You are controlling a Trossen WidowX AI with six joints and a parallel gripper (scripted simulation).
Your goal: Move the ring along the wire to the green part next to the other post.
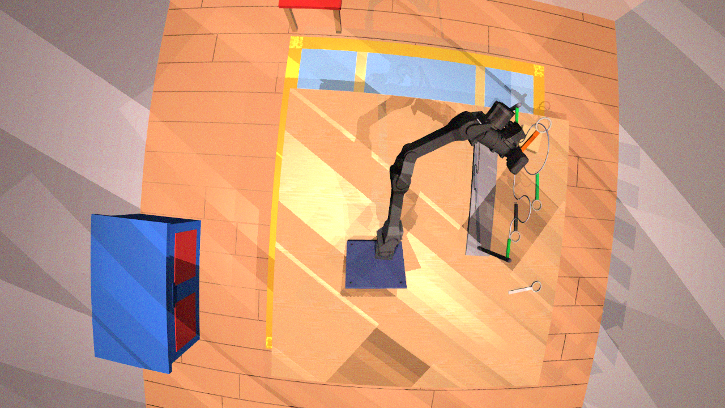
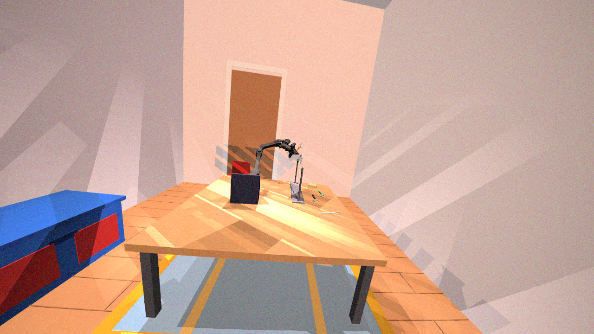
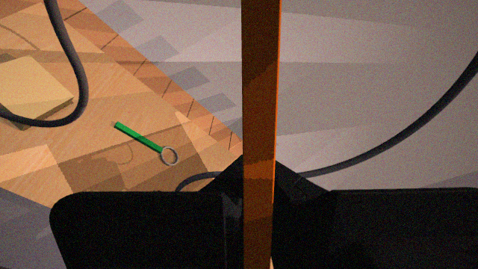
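Right now the orange-handled ring is 70 mm to the left of my gripper tip and 60 mm above it. Also, from my gripper tip: tan block: 220 mm ahead, 170 mm to the left, 380 mm below; dark-handled ring: 190 mm ahead, 230 mm to the right, 390 mm below; green-handled ring: 280 mm ahead, 80 mm to the right, 390 mm below.
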